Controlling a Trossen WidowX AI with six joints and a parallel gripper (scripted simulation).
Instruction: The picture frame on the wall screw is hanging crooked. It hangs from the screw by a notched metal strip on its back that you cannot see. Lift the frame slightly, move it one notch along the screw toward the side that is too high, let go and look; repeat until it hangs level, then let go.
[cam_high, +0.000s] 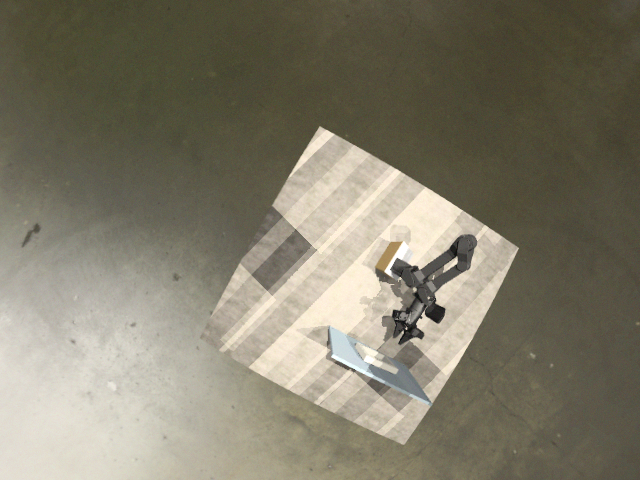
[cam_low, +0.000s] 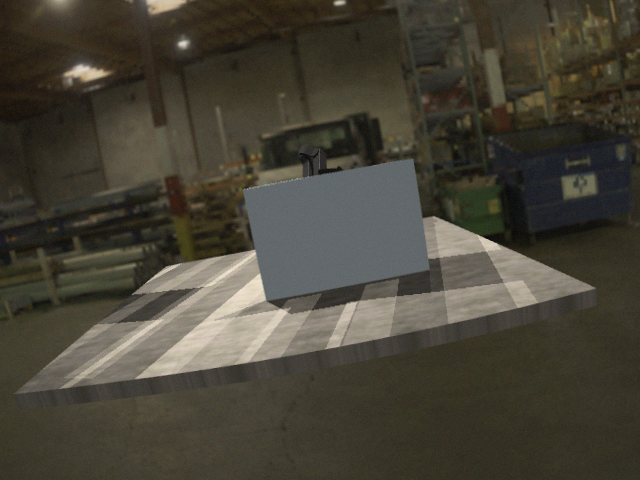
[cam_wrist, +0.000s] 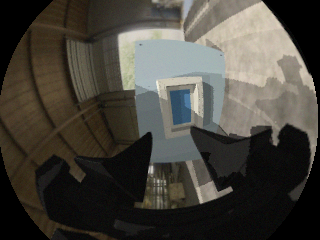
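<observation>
The picture frame lies 130 mm ahead of my gripper tip, 20 mm to the right of it and 50 mm below it. Round my gripper tip: pale blue wall panel 140 mm ahead, 70 mm below.
</observation>
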